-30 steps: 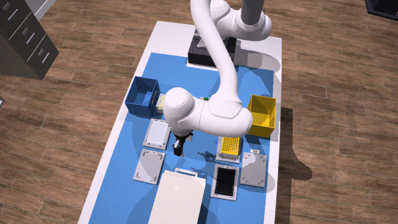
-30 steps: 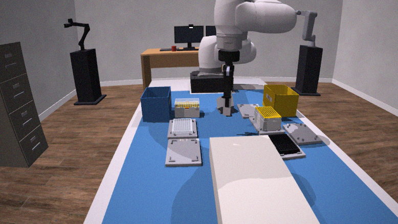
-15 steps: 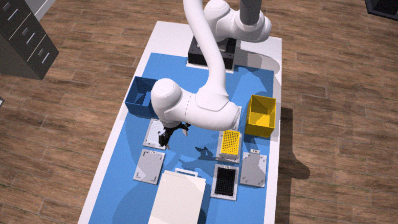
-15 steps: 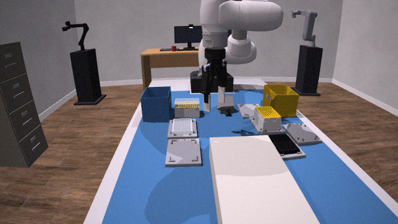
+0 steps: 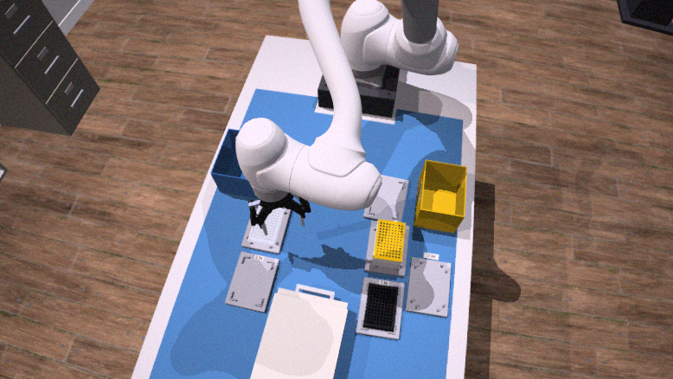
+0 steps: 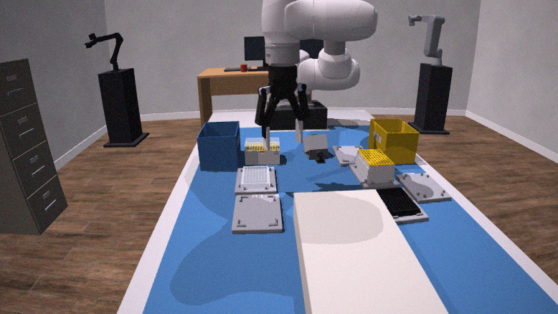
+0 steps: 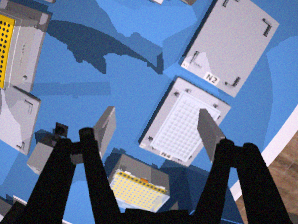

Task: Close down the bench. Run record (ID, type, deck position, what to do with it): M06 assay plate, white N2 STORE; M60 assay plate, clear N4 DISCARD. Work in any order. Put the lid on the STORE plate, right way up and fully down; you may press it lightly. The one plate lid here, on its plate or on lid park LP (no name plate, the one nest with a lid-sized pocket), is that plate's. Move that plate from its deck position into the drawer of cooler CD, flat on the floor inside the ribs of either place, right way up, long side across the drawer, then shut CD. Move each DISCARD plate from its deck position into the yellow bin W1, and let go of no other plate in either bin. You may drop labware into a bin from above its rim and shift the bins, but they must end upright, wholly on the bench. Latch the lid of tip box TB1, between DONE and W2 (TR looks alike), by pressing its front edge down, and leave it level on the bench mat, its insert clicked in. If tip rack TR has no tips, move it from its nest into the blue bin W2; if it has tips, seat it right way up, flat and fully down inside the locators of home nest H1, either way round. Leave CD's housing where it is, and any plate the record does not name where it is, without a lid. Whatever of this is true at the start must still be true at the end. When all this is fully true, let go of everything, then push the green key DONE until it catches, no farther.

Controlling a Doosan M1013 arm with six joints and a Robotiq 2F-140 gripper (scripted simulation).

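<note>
The clear assay plate is 14 cm below my hand, 9 cm to the right of it and 4 cm behind it. The rest, counted from my hand: nest N4: 15 cm below, 8 cm to the right, 4 cm behind; then nest N2: 15 cm below, 14 cm ahead, 7 cm to the right; then tip box TB1: 21 cm behind, 12 cm below, 7 cm to the right.
</note>
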